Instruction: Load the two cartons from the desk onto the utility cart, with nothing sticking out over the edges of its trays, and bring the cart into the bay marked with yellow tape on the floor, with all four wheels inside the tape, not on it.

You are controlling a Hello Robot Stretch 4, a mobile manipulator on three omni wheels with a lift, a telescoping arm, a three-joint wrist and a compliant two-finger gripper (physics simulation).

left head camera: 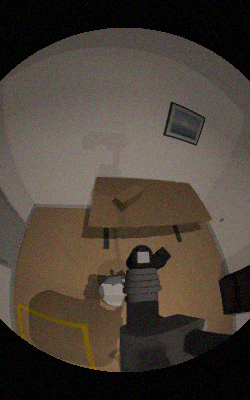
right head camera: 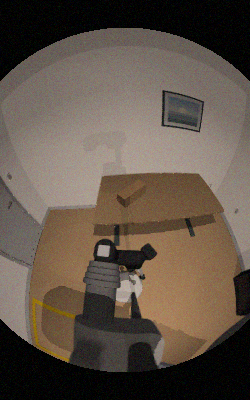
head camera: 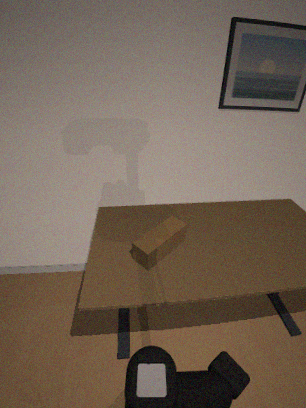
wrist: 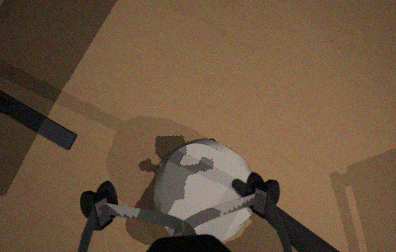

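Seen in the pictures: gripper, fingertip midpoint: (wrist: 182, 192); robot's base, origin of the base link: (left head camera: 116, 289) (right head camera: 125, 285) (wrist: 201, 184).
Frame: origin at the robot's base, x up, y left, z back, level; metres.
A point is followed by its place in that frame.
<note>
A long brown carton (head camera: 161, 240) @[z -0.844, x 0.811, y -0.054 m] (left head camera: 128, 197) @[z -0.826, x 0.811, y -0.043 m] (right head camera: 132, 192) @[z -0.838, x 0.811, y -0.062 m] lies at an angle on the left part of the desk (head camera: 240, 255) @[z -0.850, x 0.693, y -0.492 m] (left head camera: 170, 205) @[z -0.877, x 0.693, y -0.561 m] (right head camera: 175, 205) @[z -0.775, x 0.693, y -0.513 m]. I cannot make out a second carton. My gripper (wrist: 182, 192) @[z -0.174, x 0.843, y -0.087 m] (right head camera: 132, 273) is open, its fingers wide apart with nothing held, above my white round base and well in front of the desk. Yellow tape (left head camera: 89, 347) (right head camera: 35, 322) marks the bay on the floor at the lower left, partly cut off by the view edge or my arm. The utility cart cannot be clearly made out in these views.
Desk feet (head camera: 123, 332) (wrist: 59, 134) stand on the floor under the desk. A dark piece of furniture (left head camera: 237, 290) @[z 0.645, x 0.206, y -2.117 m] (right head camera: 243, 295) is at the right edge. A grey door (right head camera: 15, 225) @[z -0.375, x 0.601, y 1.697 m] is at the left. The wall with a framed picture (head camera: 265, 65) @[z -1.417, x 1.592, y -0.637 m] rises behind the desk.
</note>
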